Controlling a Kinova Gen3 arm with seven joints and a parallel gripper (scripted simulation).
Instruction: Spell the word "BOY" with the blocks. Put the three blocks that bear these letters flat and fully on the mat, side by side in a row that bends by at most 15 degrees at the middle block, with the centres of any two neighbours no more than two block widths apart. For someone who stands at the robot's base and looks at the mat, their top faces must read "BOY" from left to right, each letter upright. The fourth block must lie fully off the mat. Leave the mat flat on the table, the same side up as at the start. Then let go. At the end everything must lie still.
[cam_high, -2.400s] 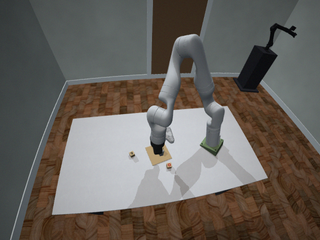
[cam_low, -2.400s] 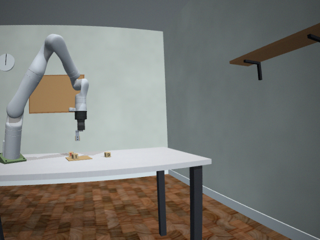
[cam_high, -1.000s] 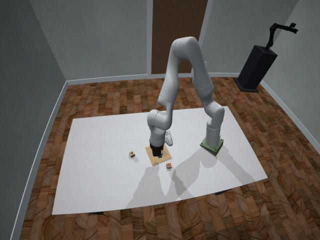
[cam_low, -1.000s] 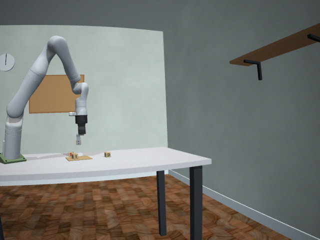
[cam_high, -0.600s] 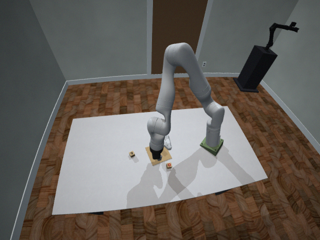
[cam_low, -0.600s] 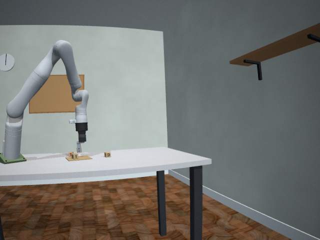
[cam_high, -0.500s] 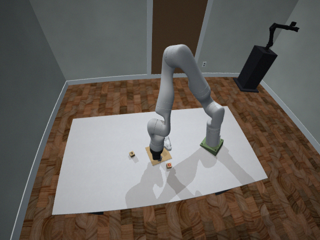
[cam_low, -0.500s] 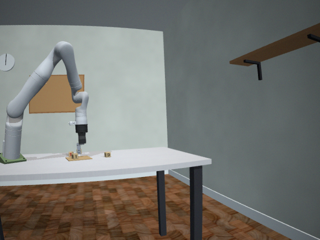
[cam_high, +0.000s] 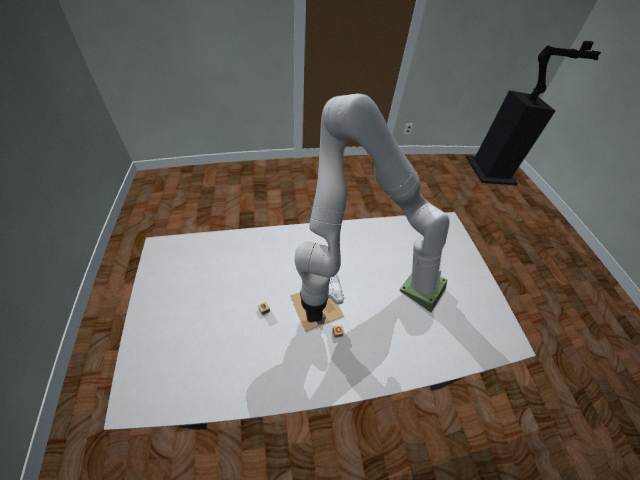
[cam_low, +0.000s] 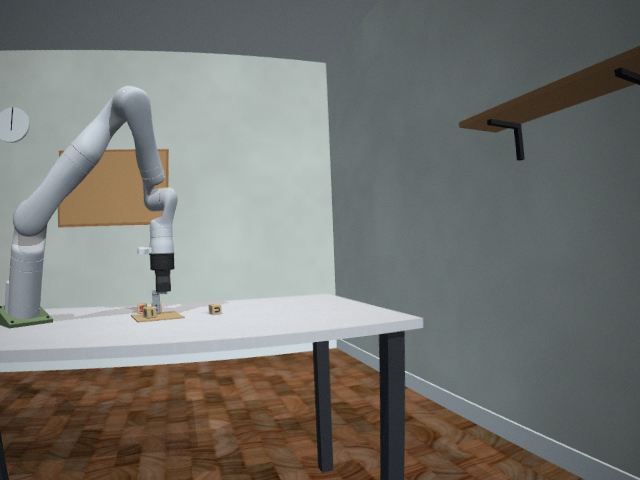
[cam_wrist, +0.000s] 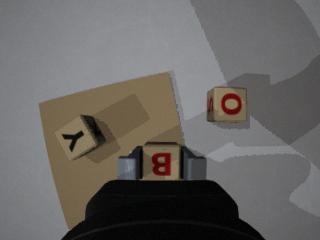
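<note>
Now: hand right at the B block. Round my hand: Y block 10 mm behind, 80 mm to the right, 10 mm below; then tan mat 10 mm ahead, 50 mm to the right, 20 mm below; then O block 60 mm behind, 50 mm to the left, 10 mm below.
</note>
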